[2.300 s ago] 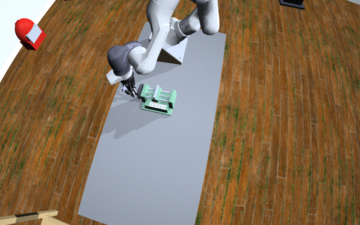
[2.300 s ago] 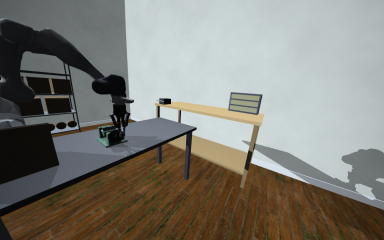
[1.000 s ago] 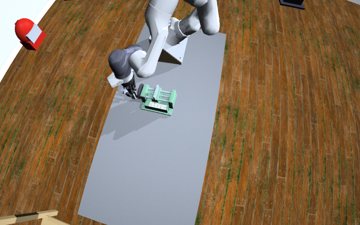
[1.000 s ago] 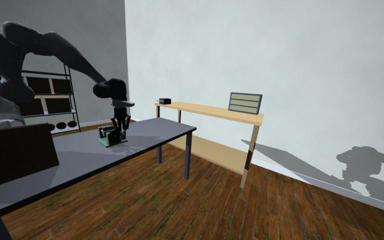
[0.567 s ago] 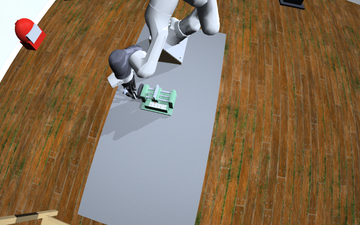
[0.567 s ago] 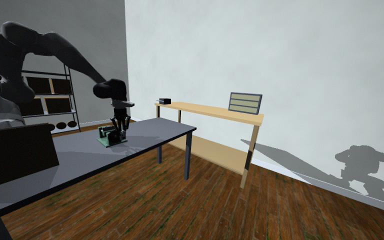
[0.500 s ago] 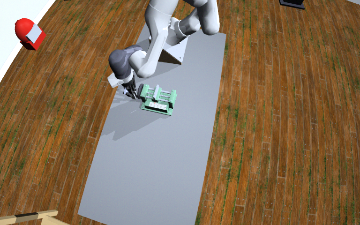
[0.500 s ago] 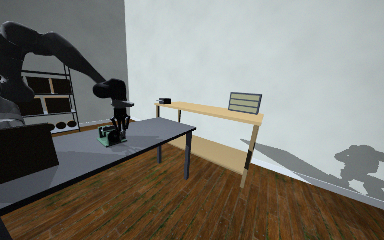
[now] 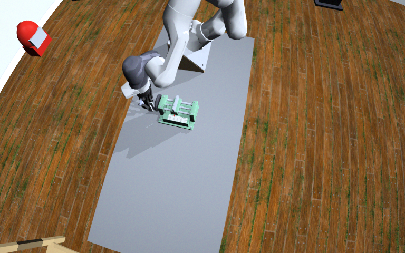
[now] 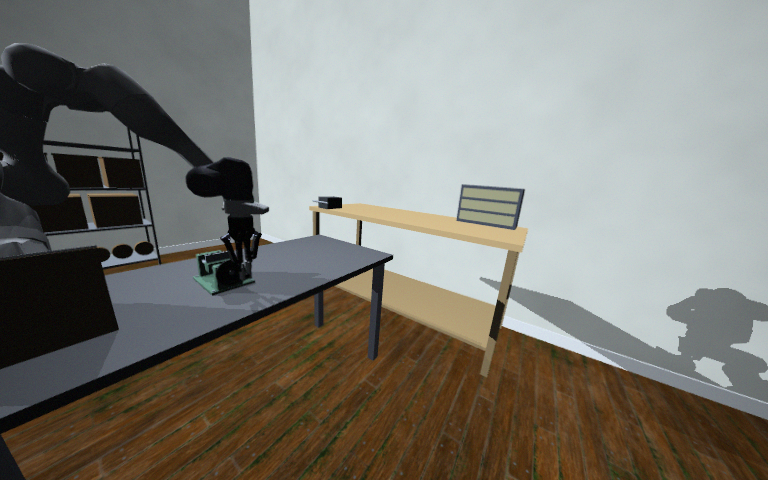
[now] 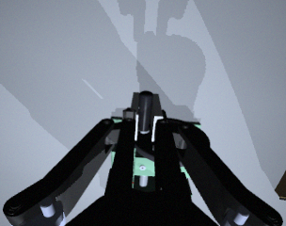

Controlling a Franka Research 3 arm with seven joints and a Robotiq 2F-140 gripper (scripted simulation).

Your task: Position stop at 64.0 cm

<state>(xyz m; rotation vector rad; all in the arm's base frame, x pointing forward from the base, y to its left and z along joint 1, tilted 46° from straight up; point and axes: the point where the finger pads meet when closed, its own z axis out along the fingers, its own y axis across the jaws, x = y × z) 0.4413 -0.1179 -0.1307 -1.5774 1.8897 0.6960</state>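
Now: the dark handwheel 2 cm to the left of my hand, 1 cm below it and 1 cm behind it. The rest, counted from my hand: stop carriage: 14 cm to the left, 1 cm above.
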